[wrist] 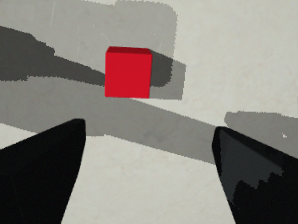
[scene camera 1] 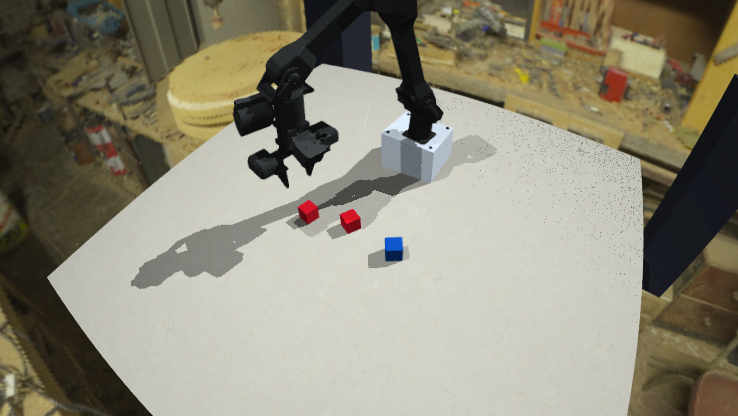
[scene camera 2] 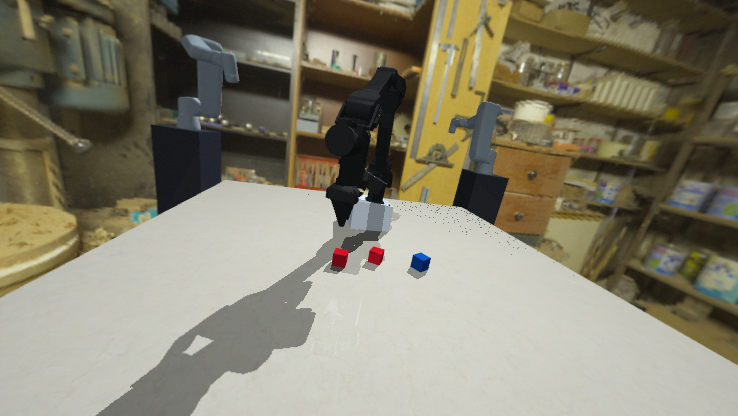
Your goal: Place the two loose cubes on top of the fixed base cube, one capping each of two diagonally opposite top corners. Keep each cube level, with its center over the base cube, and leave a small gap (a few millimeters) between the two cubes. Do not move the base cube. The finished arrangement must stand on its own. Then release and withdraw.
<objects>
my gripper: wrist; scene camera 1 298,181; scene camera 2
same spot on my gripper: (wrist: 46,165) = (scene camera 2: 351,206)
</objects>
